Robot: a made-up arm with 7 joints. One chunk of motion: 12 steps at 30 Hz.
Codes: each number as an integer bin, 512 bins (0 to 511) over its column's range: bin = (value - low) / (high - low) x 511, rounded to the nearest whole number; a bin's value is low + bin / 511 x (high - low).
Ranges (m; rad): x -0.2..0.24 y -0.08..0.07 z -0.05..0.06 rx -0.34..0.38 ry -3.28..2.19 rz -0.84..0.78
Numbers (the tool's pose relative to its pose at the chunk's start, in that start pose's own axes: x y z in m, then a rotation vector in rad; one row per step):
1: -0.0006 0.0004 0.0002 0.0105 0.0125 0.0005
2: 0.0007 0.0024 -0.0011 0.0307 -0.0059 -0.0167
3: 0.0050 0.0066 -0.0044 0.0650 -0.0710 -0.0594
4: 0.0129 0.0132 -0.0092 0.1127 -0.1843 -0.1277
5: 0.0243 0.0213 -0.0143 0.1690 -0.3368 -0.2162
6: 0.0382 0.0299 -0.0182 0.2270 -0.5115 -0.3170
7: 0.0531 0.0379 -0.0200 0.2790 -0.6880 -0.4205
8: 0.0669 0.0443 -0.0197 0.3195 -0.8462 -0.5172
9: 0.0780 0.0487 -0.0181 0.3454 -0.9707 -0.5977
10: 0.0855 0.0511 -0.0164 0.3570 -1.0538 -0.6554
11: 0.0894 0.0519 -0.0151 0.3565 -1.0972 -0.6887
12: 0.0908 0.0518 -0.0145 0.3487 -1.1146 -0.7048
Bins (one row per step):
1: 232 274 233 249 308 265
2: 233 281 227 263 306 260
3: 238 295 212 287 300 246
4: 247 318 190 321 289 225
5: 260 345 166 361 275 197
6: 277 374 148 402 259 165
7: 294 402 139 439 242 132
8: 310 423 141 468 227 102
9: 323 438 148 486 216 76
10: 332 447 156 495 208 58
11: 336 449 162 494 204 48
12: 338 449 165 489 202 43

